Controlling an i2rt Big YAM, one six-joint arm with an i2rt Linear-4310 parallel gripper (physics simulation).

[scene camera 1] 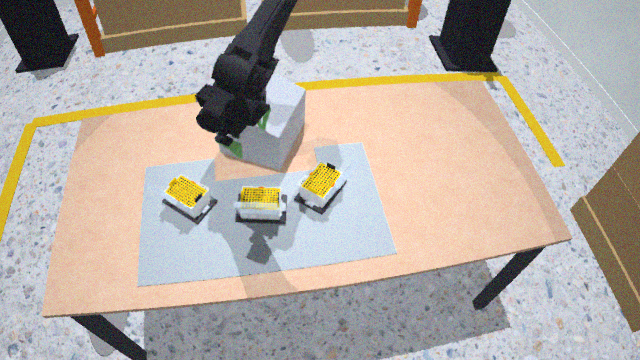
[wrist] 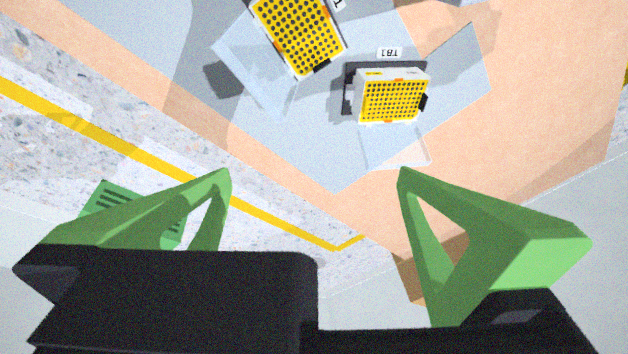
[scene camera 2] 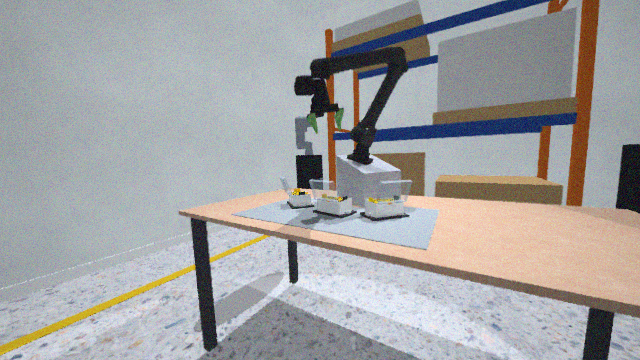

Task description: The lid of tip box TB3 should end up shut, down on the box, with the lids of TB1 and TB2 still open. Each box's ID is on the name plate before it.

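Where they show: gripper, between the fingertips: (scene camera 1: 251, 142) (wrist: 314, 176) (scene camera 2: 328, 132); arm's base, origin of its link: (scene camera 1: 246, 93) (scene camera 2: 359, 160).
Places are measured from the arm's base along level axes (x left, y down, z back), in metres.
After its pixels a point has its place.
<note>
TB3, the left white box (scene camera 1: 187, 194) (scene camera 2: 300, 201) @[x -0.162, y 0.184, z -0.304 m] with yellow tips, has its clear lid (scene camera 2: 285, 183) @[x -0.202, y 0.093, z -0.358 m] standing open; it does not show in the wrist view. TB2, the middle box (scene camera 1: 261, 200) @[x 0.032, y 0.157, z -0.311 m] (scene camera 2: 332, 206) (wrist: 300, 35) @[x 0.034, y 0.156, z -0.310 m], has its clear lid (scene camera 2: 320, 185) @[x 0.019, y 0.087, z -0.388 m] (wrist: 257, 72) @[x 0.020, y 0.106, z -0.379 m] open. TB1, the right box (scene camera 1: 321, 184) @[x 0.218, y 0.155, z -0.267 m] (scene camera 2: 384, 208) (wrist: 392, 100) @[x 0.220, y 0.156, z -0.248 m], has its lid (scene camera 2: 401, 187) @[x 0.298, y 0.092, z -0.283 m] (wrist: 396, 150) @[x 0.285, y 0.106, z -0.289 m] open; its name plate (wrist: 389, 52) @[x 0.168, y 0.211, z -0.207 m] is readable. My gripper (scene camera 1: 252, 143) @[x 0.026, y -0.122, z -0.331 m] (scene camera 2: 328, 130) @[x 0.026, y -0.122, z -0.331 m] (wrist: 314, 176) @[x 0.026, y -0.122, z -0.331 m] is open and empty, high above the boxes, touching none.
The boxes stand on a grey-blue mat (scene camera 1: 175, 260) @[x -0.237, y 0.213, z -0.471 m] (scene camera 2: 400, 235) @[x 0.340, y 0.213, z -0.434 m] (wrist: 325, 150) @[x 0.272, y 0.213, z -0.422 m] on the wooden table (scene camera 1: 450, 175) @[x 0.682, y 0.216, z -0.219 m] (scene camera 2: 525, 240) @[x 0.634, y 0.216, z -0.295 m] (wrist: 545, 90) @[x 0.494, y 0.216, z 0.075 m]. The arm's pale base block (scene camera 1: 280, 150) @[x 0.099, y 0.127, z -0.143 m] (scene camera 2: 355, 175) @[x 0.038, y 0.070, z -0.127 m] stands behind them. A tall shelf rack (scene camera 2: 586, 100) stands beyond the table.
</note>
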